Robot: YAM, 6 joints.
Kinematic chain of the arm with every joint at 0, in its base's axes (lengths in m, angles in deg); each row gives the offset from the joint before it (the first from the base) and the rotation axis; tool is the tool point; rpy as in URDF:
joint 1: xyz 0 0 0.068 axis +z
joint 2: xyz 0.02 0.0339 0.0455 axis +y
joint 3: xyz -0.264 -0.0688 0 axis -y
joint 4: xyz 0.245 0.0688 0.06 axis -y
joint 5: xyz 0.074 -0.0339 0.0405 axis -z
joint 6: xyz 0.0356 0 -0.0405 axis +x
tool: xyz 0 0 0 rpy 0 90 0
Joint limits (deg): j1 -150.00..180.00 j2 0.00..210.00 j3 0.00..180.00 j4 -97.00..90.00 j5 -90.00..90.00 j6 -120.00..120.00
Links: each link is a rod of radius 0.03 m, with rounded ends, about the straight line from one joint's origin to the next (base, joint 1, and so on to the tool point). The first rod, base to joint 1, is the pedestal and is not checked.
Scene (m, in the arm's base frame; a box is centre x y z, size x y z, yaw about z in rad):
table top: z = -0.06
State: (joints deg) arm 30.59 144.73 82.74 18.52 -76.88 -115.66
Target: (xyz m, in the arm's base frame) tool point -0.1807 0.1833 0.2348
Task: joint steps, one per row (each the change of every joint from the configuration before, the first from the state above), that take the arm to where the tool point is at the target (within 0.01 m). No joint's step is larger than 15 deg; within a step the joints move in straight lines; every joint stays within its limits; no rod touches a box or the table.
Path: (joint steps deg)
1: 13.72 -9.73 -6.08 -1.89 -1.87 0.00
2: 13.72 -9.73 -6.08 -1.90 -1.88 0.00
3: 13.72 -9.74 -6.08 -1.89 -1.87 0.00
4: 13.73 -9.73 -6.08 -1.89 -1.88 0.00
5: 13.72 -9.73 -6.08 -1.89 -1.87 0.00
6: 13.72 -9.73 -6.09 -1.90 -1.88 0.00
7: 13.72 -9.73 -6.08 -1.89 -1.87 0.00

